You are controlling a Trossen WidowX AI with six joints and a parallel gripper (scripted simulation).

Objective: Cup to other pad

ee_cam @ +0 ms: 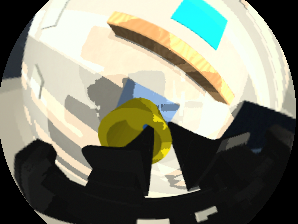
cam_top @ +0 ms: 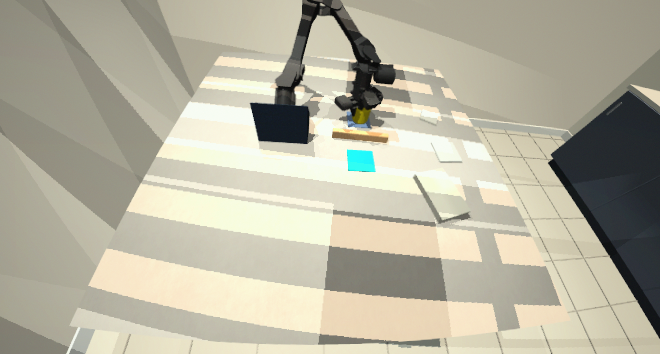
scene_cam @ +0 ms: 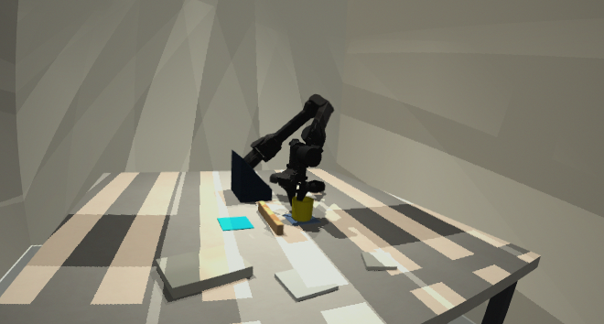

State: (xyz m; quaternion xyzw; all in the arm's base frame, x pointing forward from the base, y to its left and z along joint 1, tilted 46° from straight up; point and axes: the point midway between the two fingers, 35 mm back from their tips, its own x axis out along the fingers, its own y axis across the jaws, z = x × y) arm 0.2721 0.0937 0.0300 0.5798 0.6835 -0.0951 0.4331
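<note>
Right now my gripper tip is 20 mm short of the blue pad, 20 mm to the right of it and 40 mm above it. Round my gripper tip: cyan pad 210 mm to the right, 40 mm below; yellow cup 20 mm ahead, 10 mm to the left; wooden bar 10 mm ahead, 90 mm to the right, 30 mm below.
</note>
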